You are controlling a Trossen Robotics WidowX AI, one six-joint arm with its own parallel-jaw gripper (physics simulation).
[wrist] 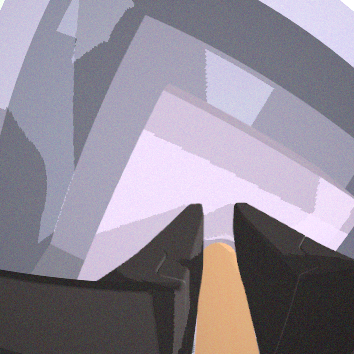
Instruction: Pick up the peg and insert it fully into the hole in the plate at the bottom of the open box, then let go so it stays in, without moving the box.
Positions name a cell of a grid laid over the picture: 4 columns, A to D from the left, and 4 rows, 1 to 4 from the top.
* my gripper: C3
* box: A1
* pale pink plate: C2
